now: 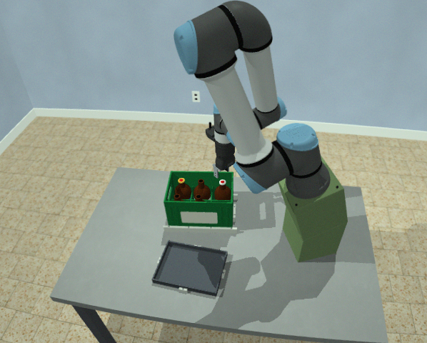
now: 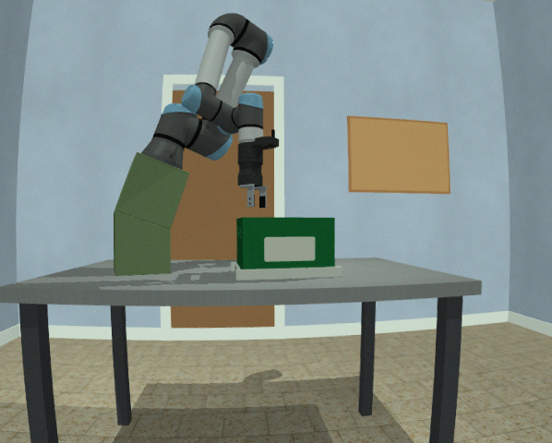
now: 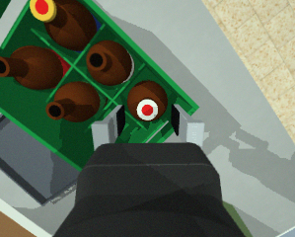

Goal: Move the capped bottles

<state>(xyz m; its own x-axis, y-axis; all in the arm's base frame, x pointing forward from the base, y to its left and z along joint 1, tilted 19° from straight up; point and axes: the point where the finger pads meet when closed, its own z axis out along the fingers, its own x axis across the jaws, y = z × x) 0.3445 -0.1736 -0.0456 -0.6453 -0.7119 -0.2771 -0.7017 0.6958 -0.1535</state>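
Right now my hand is 14 cm above the green crate, 9 cm short of it and 5 cm to the right of it. Also, from my hand: dark grey tray (34 cm to the left, 21 cm below, 9 cm ahead).
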